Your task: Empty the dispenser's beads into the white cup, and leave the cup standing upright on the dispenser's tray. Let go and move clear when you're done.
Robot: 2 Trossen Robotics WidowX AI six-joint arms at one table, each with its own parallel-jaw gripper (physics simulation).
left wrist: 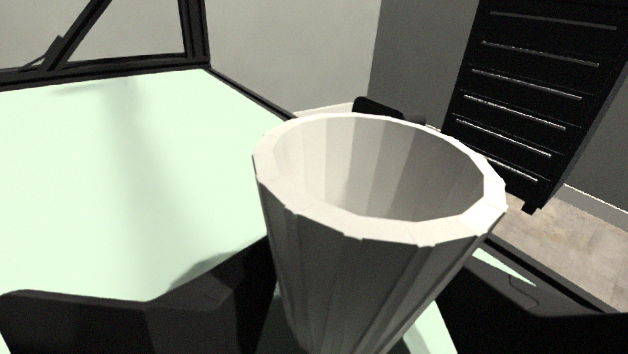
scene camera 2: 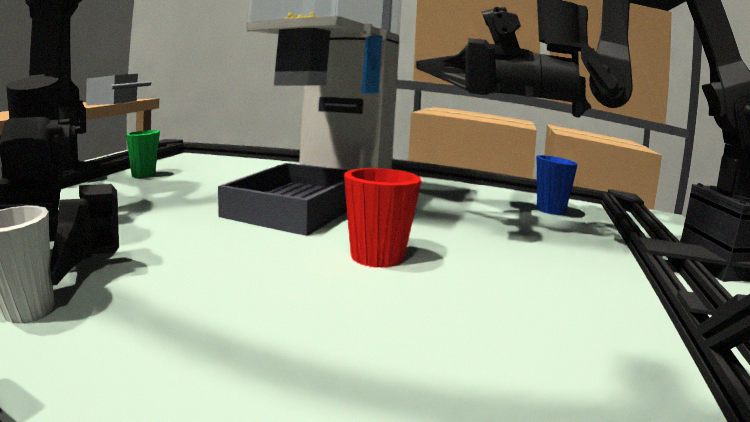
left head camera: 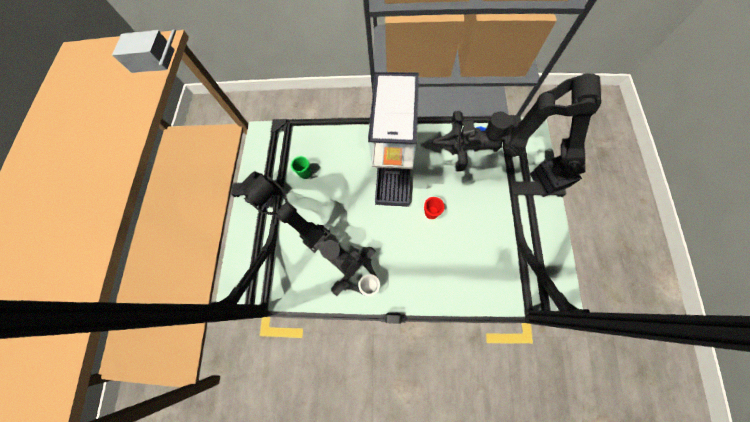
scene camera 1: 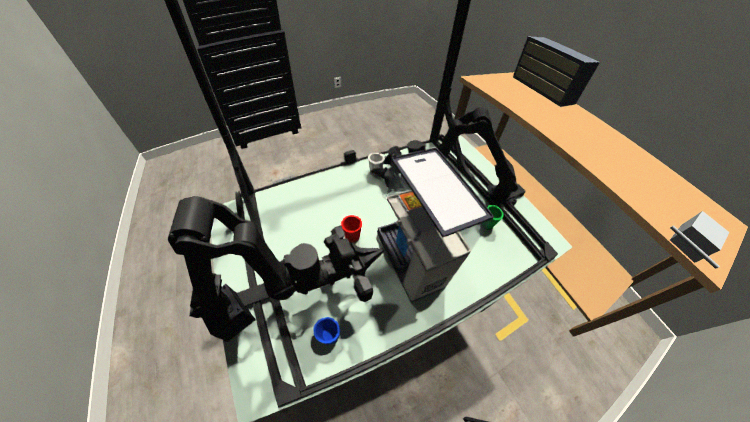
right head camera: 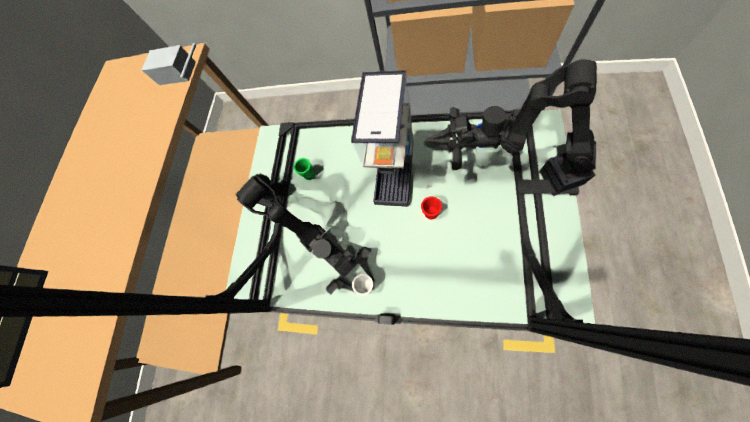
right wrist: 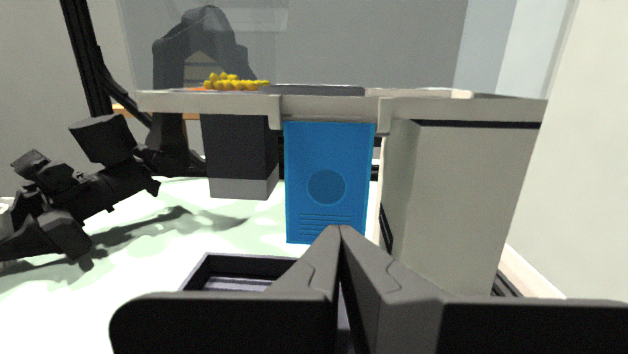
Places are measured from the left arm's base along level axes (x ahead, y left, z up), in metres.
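Where they show: left gripper, fingertip midpoint: (scene camera 2: 18,283) (left head camera: 372,288) (scene camera 1: 373,166) (right head camera: 368,288); right gripper, fingertip midpoint: (scene camera 2: 416,65) (left head camera: 431,142) (scene camera 1: 383,250) (right head camera: 426,140) (right wrist: 337,235); left arm's base, link origin: (scene camera 1: 501,193) (right head camera: 268,193); right arm's base, link origin: (scene camera 2: 739,196) (left head camera: 561,170) (scene camera 1: 218,307) (right head camera: 572,166).
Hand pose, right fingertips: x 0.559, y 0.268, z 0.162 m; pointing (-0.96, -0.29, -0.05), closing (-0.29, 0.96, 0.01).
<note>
Things, the pixels of their top centre, and the offset from my right fingertips.
- white cup, top centre: (left wrist: 376,151) (scene camera 2: 9,216) (left head camera: 369,284) (right head camera: 362,284) (scene camera 1: 376,157) dx -0.066, dy -0.470, dz -0.106 m
- dispenser, top centre: (scene camera 1: 433,178) (right head camera: 380,111) (left head camera: 395,111) dx -0.104, dy -0.051, dz +0.181 m
- blue lever, top centre: (right wrist: 329,115) (scene camera 2: 374,33) (scene camera 1: 404,232) dx -0.052, dy -0.019, dz +0.040 m
- red cup, top centre: (scene camera 2: 382,175) (scene camera 1: 351,223) (right head camera: 431,206) (left head camera: 434,206) dx +0.063, dy -0.166, dz -0.106 m
- green cup, top centre: (scene camera 2: 143,132) (scene camera 1: 494,212) (left head camera: 299,164) (right head camera: 301,165) dx -0.435, dy -0.143, dz -0.106 m
- blue cup, top centre: (scene camera 2: 557,159) (scene camera 1: 326,330) dx +0.162, dy +0.149, dz -0.106 m
The white cup (left head camera: 369,285) (right head camera: 362,284) (scene camera 1: 376,161) (scene camera 2: 25,267) (left wrist: 330,280) stands upright near the table edge at the bottom of the left head camera view. My left gripper (left head camera: 368,277) (right head camera: 361,275) is shut on it, with fingers against both sides; the tips are partly hidden. The dispenser (scene camera 1: 435,272) (scene camera 2: 340,125) (right wrist: 450,200) holds yellow beads (scene camera 2: 300,15) (right wrist: 227,81). Its ridged tray (left head camera: 378,198) (right head camera: 377,197) (scene camera 2: 262,212) has no cup on it. My right gripper (left head camera: 423,144) (scene camera 1: 381,251) (scene camera 2: 418,64) (right wrist: 337,235) is shut and empty, beside the blue lever (scene camera 2: 371,65) (right wrist: 327,170).
A red cup (left head camera: 433,207) (scene camera 1: 351,227) (scene camera 2: 381,220) stands near the tray. A green cup (left head camera: 301,166) (scene camera 2: 143,153) stands beyond the left arm's side of the dispenser. A blue cup (scene camera 1: 326,330) (scene camera 2: 555,184) stands beneath the right arm. Dark frame rails (left head camera: 519,220) border the table.
</note>
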